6 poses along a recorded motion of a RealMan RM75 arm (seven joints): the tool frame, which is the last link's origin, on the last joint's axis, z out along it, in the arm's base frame.
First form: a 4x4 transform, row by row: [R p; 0 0 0 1], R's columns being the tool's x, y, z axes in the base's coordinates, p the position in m. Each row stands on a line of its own.
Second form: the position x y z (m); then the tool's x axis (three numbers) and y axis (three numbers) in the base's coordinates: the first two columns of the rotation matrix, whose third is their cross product. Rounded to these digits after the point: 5 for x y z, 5 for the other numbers.
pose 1, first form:
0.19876, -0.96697, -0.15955, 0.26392
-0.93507, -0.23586, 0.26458, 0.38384
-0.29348, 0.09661, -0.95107, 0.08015
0, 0, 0, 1
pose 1, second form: 0.26392, 0.38384, 0.08015, 0.19876, -0.93507, -0.29348, -0.96697, -0.23586, 0.09661
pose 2, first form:
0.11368, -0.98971, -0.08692, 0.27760
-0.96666, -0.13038, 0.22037, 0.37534
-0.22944, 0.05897, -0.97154, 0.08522
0, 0, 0, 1
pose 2, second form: 0.27760, 0.37534, 0.08522, 0.11368, -0.96666, -0.22944, -0.98971, -0.13038, 0.05897
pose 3, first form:
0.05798, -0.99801, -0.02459, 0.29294
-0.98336, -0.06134, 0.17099, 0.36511
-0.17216, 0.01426, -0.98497, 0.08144
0, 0, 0, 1
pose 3, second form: 0.29294, 0.36511, 0.08144, 0.05798, -0.98336, -0.17216, -0.99801, -0.06134, 0.01426
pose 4, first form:
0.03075, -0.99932, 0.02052, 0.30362
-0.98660, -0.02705, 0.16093, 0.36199
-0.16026, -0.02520, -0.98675, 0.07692
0, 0, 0, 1
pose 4, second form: 0.30362, 0.36199, 0.07692, 0.03075, -0.98660, -0.16026, -0.99932, -0.02705, -0.02520
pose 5, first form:
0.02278, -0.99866, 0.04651, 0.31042
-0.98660, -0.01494, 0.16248, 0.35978
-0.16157, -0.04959, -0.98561, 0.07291
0, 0, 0, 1
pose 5, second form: 0.31042, 0.35978, 0.07291, 0.02278, -0.98660, -0.16157, -0.99866, -0.01494, -0.04959
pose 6, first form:
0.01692, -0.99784, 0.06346, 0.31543
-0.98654, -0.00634, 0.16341, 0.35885
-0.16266, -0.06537, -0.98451, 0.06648
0, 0, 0, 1
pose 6, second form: 0.31543, 0.35885, 0.06648, 0.01692, -0.98654, -0.16266, -0.99784, -0.00634, -0.06537
